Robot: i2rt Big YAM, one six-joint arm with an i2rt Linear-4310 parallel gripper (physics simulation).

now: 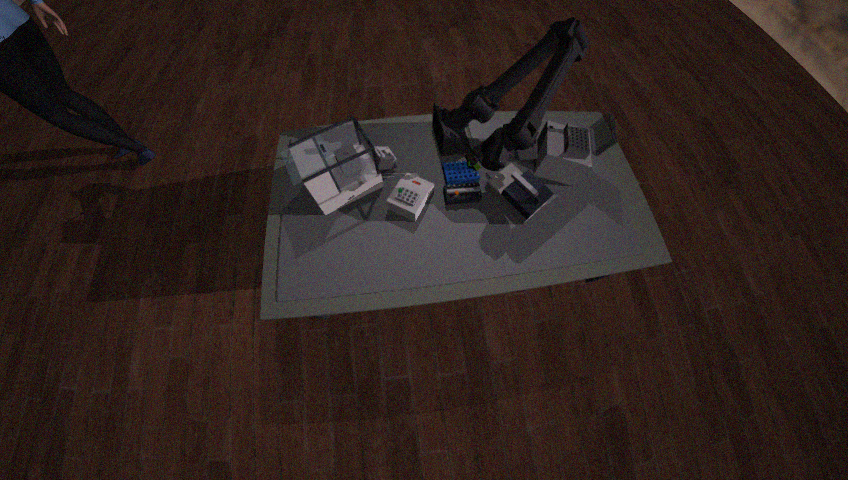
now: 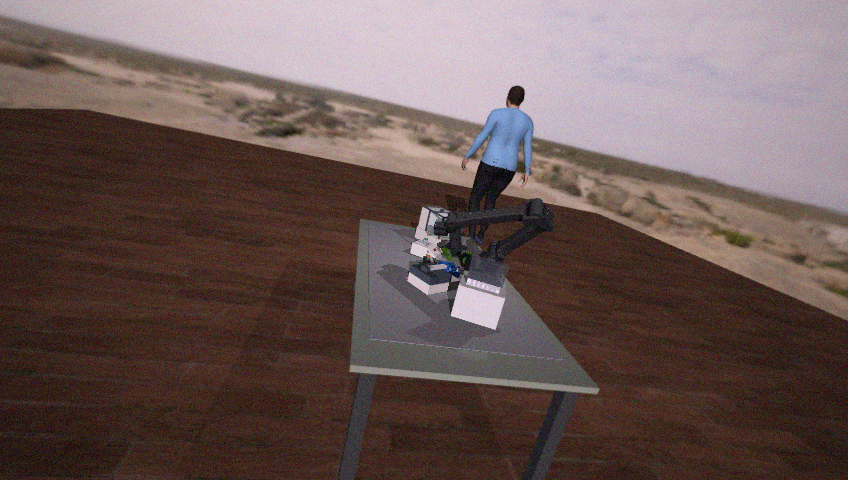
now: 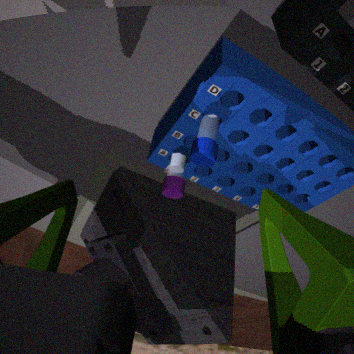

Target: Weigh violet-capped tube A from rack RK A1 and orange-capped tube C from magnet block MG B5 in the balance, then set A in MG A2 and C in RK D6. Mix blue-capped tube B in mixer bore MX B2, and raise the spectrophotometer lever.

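Frame: origin at the arm's base, x back, y up, z left, level; millimetres.
Seen in the pictures: gripper, fingertip midpoint: (image 1: pixel 477 159) (image 2: pixel 456 263) (image 3: pixel 165 194); arm's base, link origin: (image 1: pixel 452 124) (image 3: pixel 130 282).
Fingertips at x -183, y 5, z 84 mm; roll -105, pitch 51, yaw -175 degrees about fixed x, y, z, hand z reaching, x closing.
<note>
Pixels of each thing's top centre, then the offset from my fingertips to it. "spot": a spot on its surface instead.
- violet-capped tube, top centre: (image 3: pixel 172 192) dx +17, dy -17, dz -15 mm
- blue rack, top centre: (image 3: pixel 264 165) (image 1: pixel 461 170) (image 2: pixel 449 266) dx -19, dy -42, dz -56 mm
- blue-capped tube, top centre: (image 3: pixel 206 157) dx -20, dy -17, dz -8 mm
- orange-capped tube, top centre: (image 1: pixel 456 192) dx -134, dy -15, dz -84 mm
- black magnet block, top centre: (image 1: pixel 463 189) (image 2: pixel 432 259) dx -115, dy -24, dz -58 mm
- glass-walled balance, surface spot: (image 1: pixel 337 163) spot: dx -130, dy +142, dz -460 mm
- white keypad device, top centre: (image 1: pixel 410 188) (image 2: pixel 428 243) dx -131, dy -2, dz -243 mm
- white device with a dark top, top centre: (image 1: pixel 524 181) (image 2: pixel 438 264) dx -107, dy +30, dz +152 mm
- white unit, surface spot: (image 1: pixel 554 140) spot: dx +64, dy +63, dz +292 mm
- open lid, surface spot: (image 1: pixel 604 134) spot: dx +41, dy +144, dz +450 mm
- small white device, surface spot: (image 1: pixel 385 156) spot: dx +7, dy +0, dz -339 mm
My gripper (image 3: pixel 165 194) (image 2: pixel 455 256) is open and empty, its green fingers spread on either side of the violet-capped tube (image 3: pixel 174 181), with no contact visible. That tube stands at the A1 corner of the blue rack (image 1: pixel 461 171) (image 3: pixel 172 112). The blue-capped tube (image 3: pixel 205 142) stands near it in the rack; its exact hole is hidden. The orange-capped tube (image 1: pixel 457 192) is at the black magnet block (image 1: pixel 462 200) in front of the rack. The glass-walled balance (image 1: pixel 337 163) stands at the left. I cannot tell which device is the mixer or the spectrophotometer, nor the lever's position.
A white keypad device (image 1: pixel 410 196) stands left of the rack. A white device with a dark top (image 1: pixel 517 196) stands right of it. A white unit (image 1: pixel 554 140) with an open lid (image 1: pixel 604 134) is farther right. A small white device (image 1: pixel 385 156) is beside the balance. A person (image 2: pixel 507 139) stands beyond the table.
</note>
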